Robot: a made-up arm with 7 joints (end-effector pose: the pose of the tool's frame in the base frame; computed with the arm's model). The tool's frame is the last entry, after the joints. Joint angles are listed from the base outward.
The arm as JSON. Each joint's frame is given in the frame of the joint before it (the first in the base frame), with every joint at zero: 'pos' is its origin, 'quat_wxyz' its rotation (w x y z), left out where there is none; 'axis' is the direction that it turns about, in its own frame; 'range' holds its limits. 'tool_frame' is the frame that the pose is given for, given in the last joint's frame.
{
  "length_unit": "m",
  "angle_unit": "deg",
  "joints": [
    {
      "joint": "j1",
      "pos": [
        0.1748,
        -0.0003,
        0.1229
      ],
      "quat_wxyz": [
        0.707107,
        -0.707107,
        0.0,
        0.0
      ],
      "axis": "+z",
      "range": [
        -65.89,
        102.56
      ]
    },
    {
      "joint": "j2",
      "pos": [
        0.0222,
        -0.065,
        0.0
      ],
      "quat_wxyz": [
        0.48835,
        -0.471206,
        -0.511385,
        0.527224
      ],
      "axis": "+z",
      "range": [
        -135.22,
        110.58
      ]
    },
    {
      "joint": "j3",
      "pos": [
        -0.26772,
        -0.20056,
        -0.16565
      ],
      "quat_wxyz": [
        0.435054,
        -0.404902,
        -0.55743,
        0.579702
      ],
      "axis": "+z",
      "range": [
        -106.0,
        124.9
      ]
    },
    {
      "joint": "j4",
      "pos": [
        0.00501,
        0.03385,
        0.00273
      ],
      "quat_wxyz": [
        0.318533,
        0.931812,
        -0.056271,
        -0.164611
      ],
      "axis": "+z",
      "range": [
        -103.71,
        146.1
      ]
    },
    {
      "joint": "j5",
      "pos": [
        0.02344,
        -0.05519,
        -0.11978
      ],
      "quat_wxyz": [
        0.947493,
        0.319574,
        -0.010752,
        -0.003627
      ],
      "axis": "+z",
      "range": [
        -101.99,
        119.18
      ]
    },
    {
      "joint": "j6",
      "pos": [
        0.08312,
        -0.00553,
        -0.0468
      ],
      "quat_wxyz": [
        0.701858,
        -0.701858,
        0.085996,
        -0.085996
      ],
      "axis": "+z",
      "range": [
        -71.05,
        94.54
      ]
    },
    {
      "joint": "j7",
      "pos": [
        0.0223,
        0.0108,
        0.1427
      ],
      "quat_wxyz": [
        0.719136,
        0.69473,
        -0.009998,
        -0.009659
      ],
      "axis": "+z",
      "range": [
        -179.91,
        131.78
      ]
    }
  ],
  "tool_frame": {
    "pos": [
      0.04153,
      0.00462,
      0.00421
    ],
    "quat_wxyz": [
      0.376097,
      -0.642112,
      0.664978,
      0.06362
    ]
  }
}
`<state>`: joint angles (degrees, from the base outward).
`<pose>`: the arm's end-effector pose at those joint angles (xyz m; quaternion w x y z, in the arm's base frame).
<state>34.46 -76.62 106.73 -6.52 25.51 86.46 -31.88</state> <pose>0.6613 -0.3364 0.2574 0.6143 0.2795 -0.3963 0.6225</pose>
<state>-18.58 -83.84 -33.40 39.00 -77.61 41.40 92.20</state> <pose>0.1938 -0.4865 0.2206 0.6587 0.2522 -0.3256 -0.6296</pose>
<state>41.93 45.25 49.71 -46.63 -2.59 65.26 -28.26</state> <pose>0.6036 0.3200 -0.0716 0.4196 0.3067 0.3650 0.7724</pose>
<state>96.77 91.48 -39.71 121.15 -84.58 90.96 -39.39</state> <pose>-0.0006 0.5705 -0.0248 0.1352 0.7645 -0.5713 -0.2663</pose>
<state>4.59 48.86 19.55 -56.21 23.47 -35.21 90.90</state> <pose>0.4645 0.2432 0.3074 0.8590 -0.0900 0.0267 -0.5032</pose>
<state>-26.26 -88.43 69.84 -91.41 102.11 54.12 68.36</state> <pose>0.3207 -0.4693 0.4506 0.7778 0.5258 -0.3381 0.0655</pose>
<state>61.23 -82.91 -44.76 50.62 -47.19 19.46 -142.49</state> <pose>0.4066 -0.4320 0.1890 0.2927 0.9404 -0.0724 0.1572</pose>
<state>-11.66 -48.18 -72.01 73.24 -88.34 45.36 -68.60</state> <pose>0.0854 -0.2984 0.6009 0.8180 0.5045 0.0681 0.2679</pose>
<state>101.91 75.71 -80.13 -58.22 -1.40 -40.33 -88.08</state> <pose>0.2652 0.2791 0.0109 0.3275 0.7234 0.3245 0.5140</pose>
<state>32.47 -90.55 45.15 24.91 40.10 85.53 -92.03</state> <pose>0.4935 -0.4172 0.2329 0.6201 0.5751 0.2954 0.4444</pose>
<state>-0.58 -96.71 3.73 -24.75 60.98 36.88 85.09</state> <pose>0.2881 -0.4277 0.3377 0.5708 0.1406 0.3122 -0.7463</pose>
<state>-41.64 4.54 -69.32 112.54 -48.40 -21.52 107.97</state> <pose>-0.0179 0.3583 0.6752 0.3024 0.1682 -0.0936 0.9336</pose>
